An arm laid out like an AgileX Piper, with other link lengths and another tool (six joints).
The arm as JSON. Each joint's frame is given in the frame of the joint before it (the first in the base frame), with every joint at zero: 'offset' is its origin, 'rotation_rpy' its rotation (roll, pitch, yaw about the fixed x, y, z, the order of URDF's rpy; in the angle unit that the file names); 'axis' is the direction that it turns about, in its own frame. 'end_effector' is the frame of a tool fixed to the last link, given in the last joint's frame.
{
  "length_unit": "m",
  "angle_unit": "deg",
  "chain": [
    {
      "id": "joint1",
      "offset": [
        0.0,
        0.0,
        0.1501
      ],
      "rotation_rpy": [
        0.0,
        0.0,
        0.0
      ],
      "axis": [
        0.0,
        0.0,
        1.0
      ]
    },
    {
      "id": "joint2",
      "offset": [
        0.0,
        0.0,
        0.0
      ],
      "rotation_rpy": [
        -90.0,
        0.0,
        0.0
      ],
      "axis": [
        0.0,
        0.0,
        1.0
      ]
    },
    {
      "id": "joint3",
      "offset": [
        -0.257,
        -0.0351,
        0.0
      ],
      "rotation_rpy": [
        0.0,
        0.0,
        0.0
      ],
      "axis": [
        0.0,
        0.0,
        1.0
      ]
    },
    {
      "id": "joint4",
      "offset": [
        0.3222,
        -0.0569,
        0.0
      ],
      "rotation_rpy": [
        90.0,
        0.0,
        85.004
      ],
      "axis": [
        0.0,
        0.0,
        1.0
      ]
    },
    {
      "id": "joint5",
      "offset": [
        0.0,
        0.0,
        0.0
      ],
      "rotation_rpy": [
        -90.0,
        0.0,
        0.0
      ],
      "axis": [
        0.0,
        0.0,
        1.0
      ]
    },
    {
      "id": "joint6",
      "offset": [
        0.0,
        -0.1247,
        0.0
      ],
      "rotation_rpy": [
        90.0,
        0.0,
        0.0
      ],
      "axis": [
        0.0,
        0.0,
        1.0
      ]
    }
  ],
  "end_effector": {
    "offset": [
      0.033,
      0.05,
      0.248
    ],
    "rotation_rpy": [
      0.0,
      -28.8,
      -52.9
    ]
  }
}
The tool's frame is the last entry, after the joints.
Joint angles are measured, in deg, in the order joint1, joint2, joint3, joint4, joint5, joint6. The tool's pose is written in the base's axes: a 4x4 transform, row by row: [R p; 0 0 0 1], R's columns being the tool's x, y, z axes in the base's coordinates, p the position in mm. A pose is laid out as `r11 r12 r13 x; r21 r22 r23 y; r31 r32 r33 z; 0 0 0 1`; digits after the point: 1 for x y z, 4 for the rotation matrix.
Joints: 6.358, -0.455, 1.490, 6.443, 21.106, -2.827
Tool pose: 0.3900 -0.3183 0.8640 401.2; -0.6090 0.6146 0.5014 111.9; -0.6906 -0.7217 0.0459 97.0; 0 0 0 1
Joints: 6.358, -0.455, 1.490, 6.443, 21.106, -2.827
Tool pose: 0.3900 -0.3183 0.8640 401.2; -0.6090 0.6146 0.5014 111.9; -0.6906 -0.7217 0.0459 97.0; 0 0 0 1
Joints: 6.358, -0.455, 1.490, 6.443, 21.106, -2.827
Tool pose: 0.3900 -0.3183 0.8640 401.2; -0.6090 0.6146 0.5014 111.9; -0.6906 -0.7217 0.0459 97.0; 0 0 0 1
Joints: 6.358, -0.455, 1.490, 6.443, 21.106, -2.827
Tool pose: 0.3900 -0.3183 0.8640 401.2; -0.6090 0.6146 0.5014 111.9; -0.6906 -0.7217 0.0459 97.0; 0 0 0 1
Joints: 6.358, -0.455, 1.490, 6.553, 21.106, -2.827
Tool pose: 0.3900 -0.3186 0.8640 401.2; -0.6076 0.6159 0.5014 112.2; -0.6919 -0.7205 0.0466 97.1; 0 0 0 1
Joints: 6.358, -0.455, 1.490, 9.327, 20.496, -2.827
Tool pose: 0.3947 -0.3161 0.8627 401.7; -0.5721 0.6501 0.5000 119.4; -0.7189 -0.6909 0.0757 104.2; 0 0 0 1
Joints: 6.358, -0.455, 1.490, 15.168, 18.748, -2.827
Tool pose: 0.4087 -0.3045 0.8604 403.8; -0.4939 0.7190 0.4890 132.3; -0.7675 -0.6248 0.1434 122.8; 0 0 0 1
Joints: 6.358, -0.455, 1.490, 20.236, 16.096, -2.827
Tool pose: 0.4316 -0.2783 0.8581 408.2; -0.4241 0.7770 0.4653 138.9; -0.7962 -0.5647 0.2173 146.4; 0 0 0 1
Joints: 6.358, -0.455, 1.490, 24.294, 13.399, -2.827
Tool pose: 0.4549 -0.2489 0.8551 412.6; -0.3685 0.8215 0.4352 140.3; -0.8107 -0.5130 0.2819 168.7; 0 0 0 1
